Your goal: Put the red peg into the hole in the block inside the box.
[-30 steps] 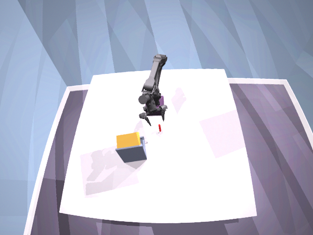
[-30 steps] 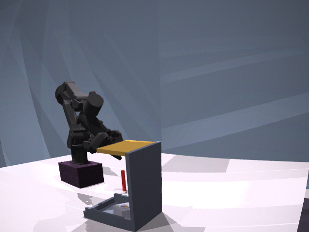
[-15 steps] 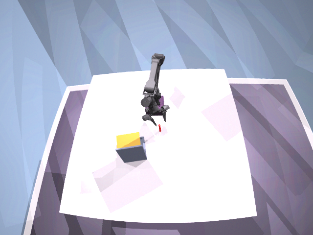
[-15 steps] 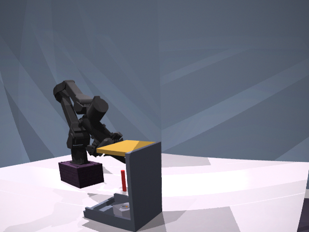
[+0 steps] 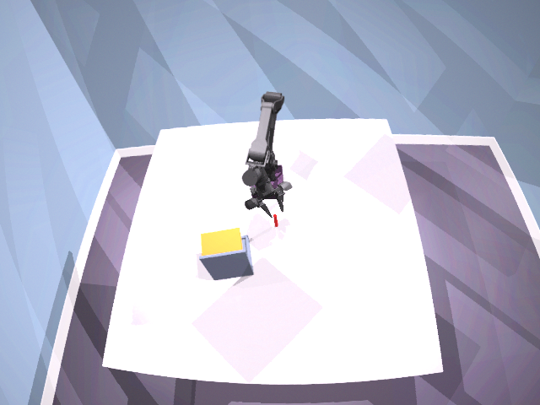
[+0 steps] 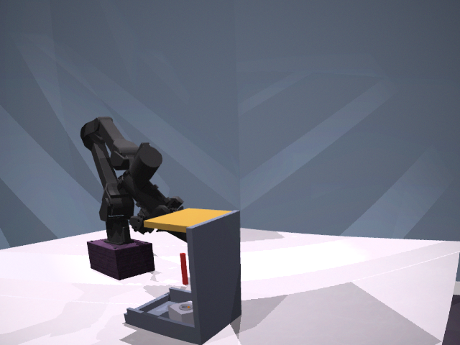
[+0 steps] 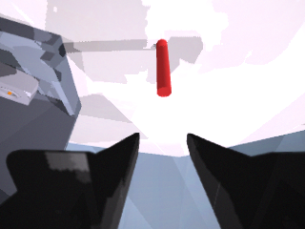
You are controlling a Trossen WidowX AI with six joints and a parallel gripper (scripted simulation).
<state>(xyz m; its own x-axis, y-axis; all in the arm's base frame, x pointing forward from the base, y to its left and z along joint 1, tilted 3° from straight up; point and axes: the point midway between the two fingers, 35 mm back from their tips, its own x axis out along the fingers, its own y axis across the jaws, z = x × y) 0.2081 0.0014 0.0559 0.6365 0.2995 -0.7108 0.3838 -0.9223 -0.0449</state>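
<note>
The red peg lies 8 cm below my gripper tip, 2 cm behind it and 1 cm to the right of it. Round my gripper tip: grey box wall 20 cm to the right, 18 cm ahead; yellow roof 21 cm to the right, 13 cm ahead, 9 cm above.
</note>
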